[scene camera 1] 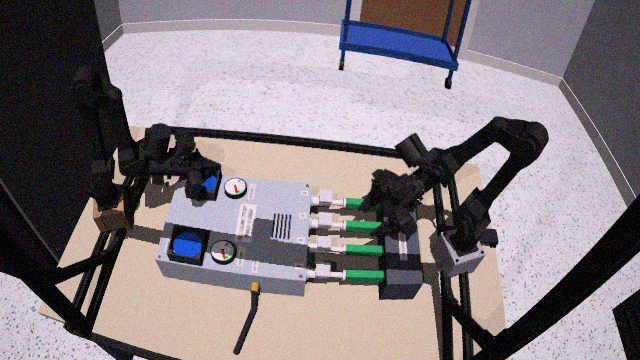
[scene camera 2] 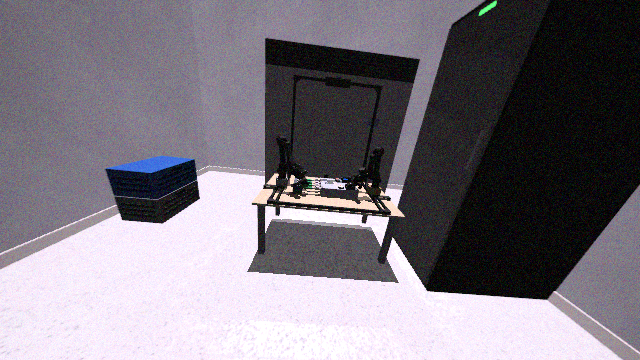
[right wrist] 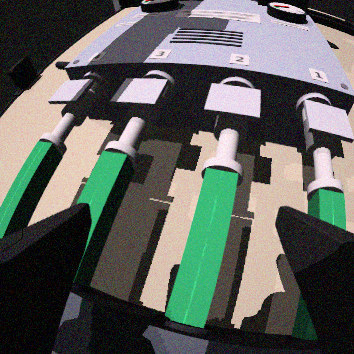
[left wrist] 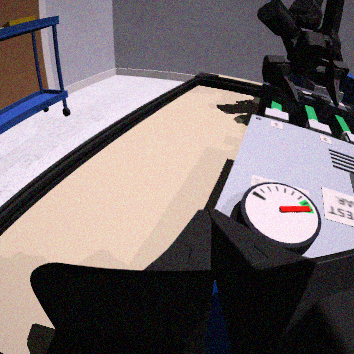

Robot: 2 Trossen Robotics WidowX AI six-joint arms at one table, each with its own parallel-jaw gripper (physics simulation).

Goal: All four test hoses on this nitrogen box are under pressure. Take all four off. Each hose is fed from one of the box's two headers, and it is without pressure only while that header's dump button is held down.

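Seen in the pictures: left gripper, fingertip midpoint: (scene camera 1: 220,166) (scene camera 2: 346,186) (left wrist: 206,218); right gripper, fingertip midpoint: (scene camera 1: 364,222) (scene camera 2: 307,181) (right wrist: 186,216) (left wrist: 317,104); left arm's base, origin of the base link: (scene camera 1: 107,200) (scene camera 2: 374,186); right arm's base, origin of the base link: (scene camera 1: 463,243) (scene camera 2: 281,177) (left wrist: 322,83).
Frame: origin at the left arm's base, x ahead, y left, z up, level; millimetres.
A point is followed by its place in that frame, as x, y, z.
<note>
The light grey nitrogen box (scene camera 1: 200,215) @(263, -115, -4) (left wrist: 285,150) @(464, -105, -4) (right wrist: 285,45) @(473, -122, -4) has four green hoses on its fittings: hose 1 (scene camera 1: 354,203) @(638, -172, -19) (right wrist: 327,205) @(630, -164, -19), hose 2 (scene camera 1: 362,226) @(628, -243, -19) (right wrist: 205,250) @(639, -239, -19), hose 3 (scene camera 1: 364,250) @(604, -308, -19) (right wrist: 107,185) @(593, -290, -19) and hose 4 (scene camera 1: 365,275) @(579, -372, -19) (right wrist: 27,182) @(579, -357, -19). My left gripper (scene camera 1: 196,192) (left wrist: 206,218) @(343, -7, 32) is shut and empty, its tips at the far blue button (scene camera 1: 210,184) @(307, -39, 12), partly hiding it. Whether the button is down is hidden. The far gauge (scene camera 1: 235,188) @(366, -70, 12) (left wrist: 280,215) @(363, -58, 11) has its needle at the green mark. The near blue button (scene camera 1: 186,245) @(213, -204, 12) is untouched. My right gripper (right wrist: 186,216) @(628, -245, 1) is open, fingers either side of hose 2.
A dark block (scene camera 1: 400,286) @(640, -430, -15) stands at the hoses' far ends, under the right gripper. The near gauge (scene camera 1: 223,252) @(295, -243, 12) sits beside the near button. A black line with a yellow fitting (scene camera 1: 255,287) @(343, -321, -35) leaves the box's front. A blue cart (scene camera 1: 400,44) (left wrist: 30,106) stands beyond the table.
</note>
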